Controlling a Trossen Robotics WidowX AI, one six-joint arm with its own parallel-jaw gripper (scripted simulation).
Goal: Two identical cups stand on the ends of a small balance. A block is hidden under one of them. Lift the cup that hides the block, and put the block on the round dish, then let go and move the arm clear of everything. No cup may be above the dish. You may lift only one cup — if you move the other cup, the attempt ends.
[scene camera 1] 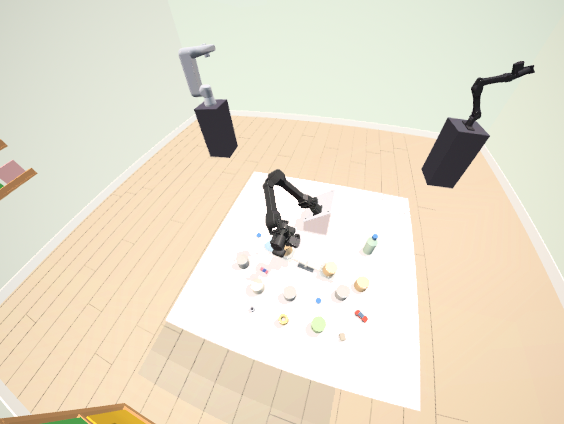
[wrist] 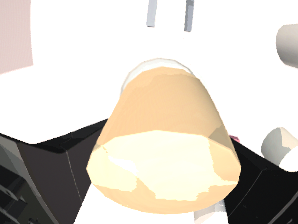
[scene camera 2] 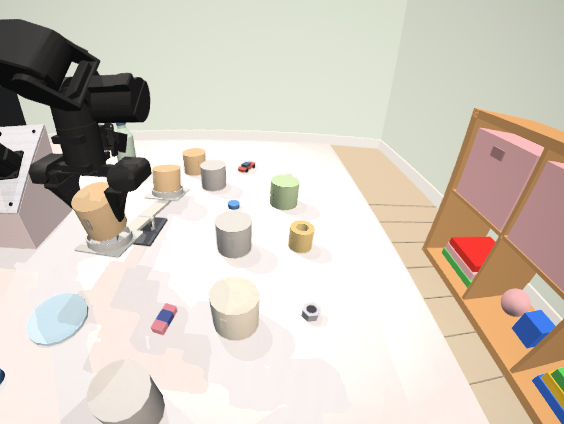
my gripper: holds a tan cup (scene camera 2: 90, 205)
